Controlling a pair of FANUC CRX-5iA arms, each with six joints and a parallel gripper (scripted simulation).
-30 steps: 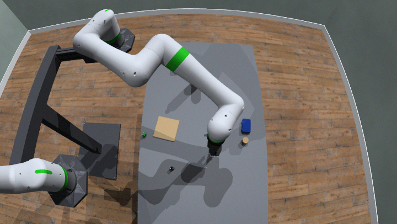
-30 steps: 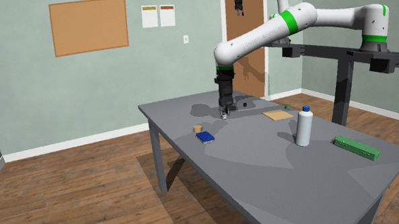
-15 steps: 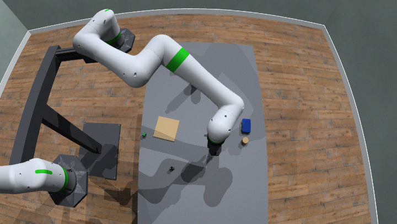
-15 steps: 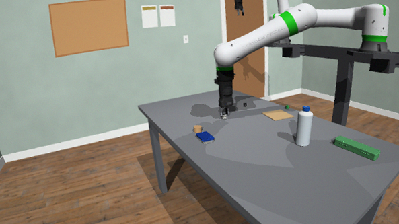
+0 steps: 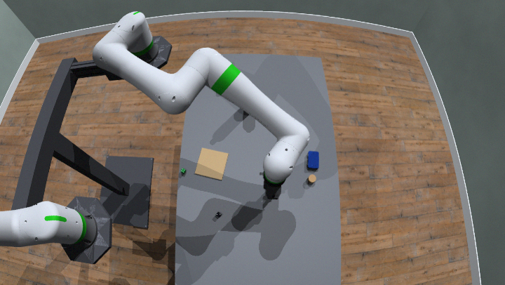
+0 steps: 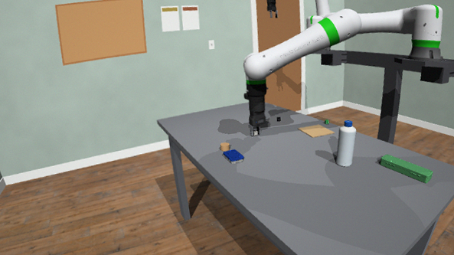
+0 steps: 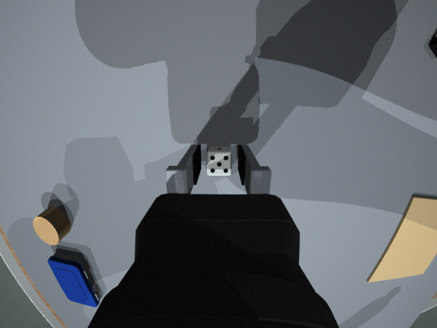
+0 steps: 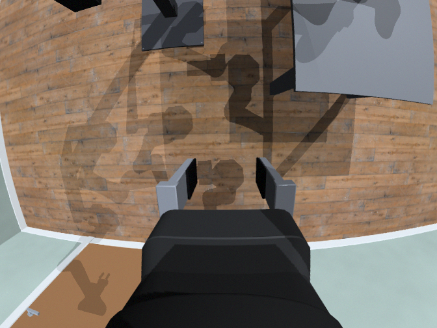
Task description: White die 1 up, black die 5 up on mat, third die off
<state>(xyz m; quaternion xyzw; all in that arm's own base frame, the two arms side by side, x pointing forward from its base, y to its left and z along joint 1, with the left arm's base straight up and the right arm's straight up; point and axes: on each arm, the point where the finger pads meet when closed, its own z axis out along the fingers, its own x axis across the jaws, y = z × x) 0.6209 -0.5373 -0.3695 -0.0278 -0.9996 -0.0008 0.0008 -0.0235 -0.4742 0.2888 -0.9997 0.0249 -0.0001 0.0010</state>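
My left gripper is now 1 cm above the white die. The rest, counted from my left hand: black die: 22 cm behind, 15 cm to the right, 1 cm below; then blue box: 20 cm to the left, 19 cm ahead, 1 cm below; then tan cylinder: 19 cm ahead, 10 cm to the left, 1 cm below.
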